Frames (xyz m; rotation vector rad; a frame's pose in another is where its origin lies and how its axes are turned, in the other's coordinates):
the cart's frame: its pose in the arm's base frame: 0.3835 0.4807 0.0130 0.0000 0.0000 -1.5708
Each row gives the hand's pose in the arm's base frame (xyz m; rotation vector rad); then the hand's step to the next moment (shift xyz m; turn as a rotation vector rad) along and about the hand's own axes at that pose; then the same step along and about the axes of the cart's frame.
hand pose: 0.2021 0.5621 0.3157 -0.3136 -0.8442 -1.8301
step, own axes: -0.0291 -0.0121 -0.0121 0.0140 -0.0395 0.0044
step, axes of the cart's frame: -0.0149 0.0034 -0.0301 -0.0011 -0.0419 -0.0048
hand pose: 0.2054 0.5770 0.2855 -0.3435 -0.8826 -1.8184
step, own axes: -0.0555 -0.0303 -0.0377 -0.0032 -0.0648 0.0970
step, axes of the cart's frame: -0.0170 0.0025 -0.0716 -0.0831 -0.0725 0.0383
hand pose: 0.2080 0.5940 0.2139 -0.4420 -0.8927 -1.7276
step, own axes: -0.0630 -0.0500 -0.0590 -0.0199 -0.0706 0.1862
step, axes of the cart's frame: -0.0031 -0.0169 -0.0983 -0.1615 -0.0844 0.0828
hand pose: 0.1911 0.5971 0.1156 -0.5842 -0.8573 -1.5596
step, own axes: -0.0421 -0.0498 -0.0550 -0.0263 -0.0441 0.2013
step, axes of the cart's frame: 0.0166 -0.0361 -0.0755 -0.1767 -0.0588 0.0921
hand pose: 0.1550 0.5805 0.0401 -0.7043 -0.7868 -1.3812
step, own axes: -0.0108 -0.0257 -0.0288 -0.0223 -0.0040 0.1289
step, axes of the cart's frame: 0.0193 -0.0239 -0.0258 -0.1180 -0.0136 0.0550
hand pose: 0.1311 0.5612 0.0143 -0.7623 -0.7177 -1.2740
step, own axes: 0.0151 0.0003 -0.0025 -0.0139 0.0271 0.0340
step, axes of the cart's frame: 0.0104 0.0027 0.0109 -0.0391 0.0230 0.0052
